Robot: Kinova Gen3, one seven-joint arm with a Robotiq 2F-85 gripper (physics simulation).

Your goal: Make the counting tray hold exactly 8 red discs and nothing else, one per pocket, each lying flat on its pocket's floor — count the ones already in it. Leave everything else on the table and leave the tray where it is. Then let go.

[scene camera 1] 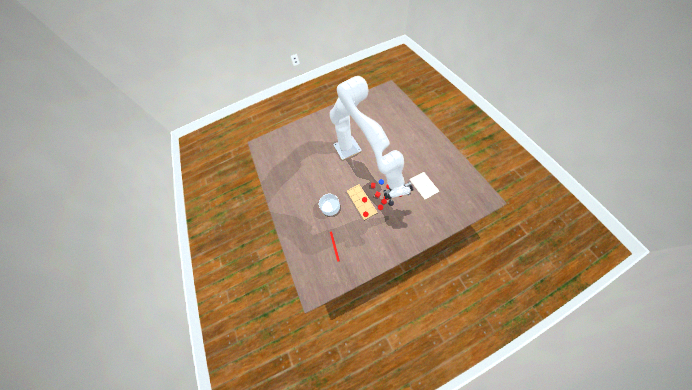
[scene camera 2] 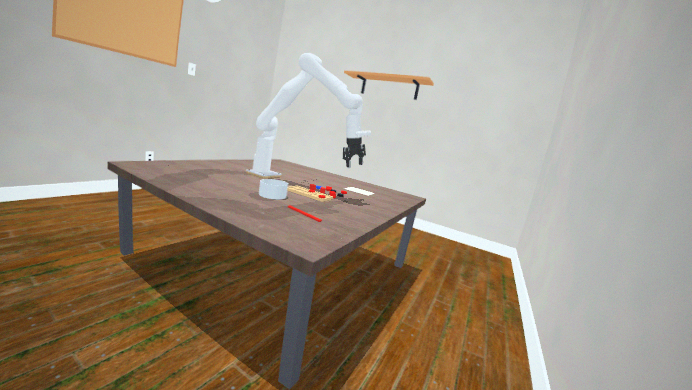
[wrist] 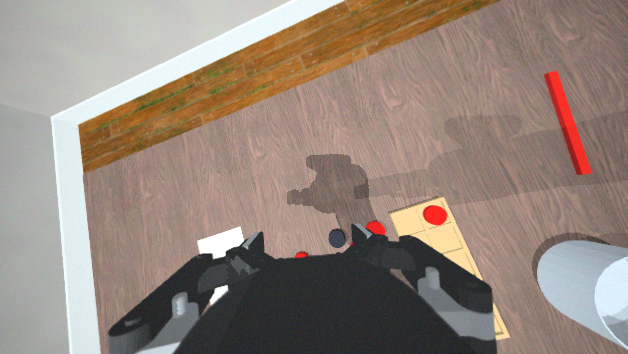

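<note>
The tan counting tray (scene camera 1: 355, 192) (wrist: 445, 245) lies on the table. One red disc (scene camera 1: 365, 214) (wrist: 435, 215) is in its near end pocket and another red disc (scene camera 1: 364, 199) is farther along it. Several loose red discs lie to the right of the tray in scene camera 1, among them one disc (scene camera 1: 380, 207) (wrist: 376, 228) close to its edge and another (scene camera 1: 373, 185). A blue disc (scene camera 1: 381, 182) and a dark disc (scene camera 1: 391, 203) (wrist: 337, 238) lie among them. My gripper (scene camera 2: 355, 164) (wrist: 308, 237) is open and empty, high above the loose discs; it hides some of them.
A pale round bowl (scene camera 2: 273, 190) (wrist: 565, 280) stands on the tray's other side. A red bar (scene camera 1: 335, 246) (scene camera 2: 305, 213) (wrist: 569, 125) lies toward the table's front. A white square sheet (scene camera 1: 424, 185) (scene camera 2: 359, 191) lies beyond the loose discs.
</note>
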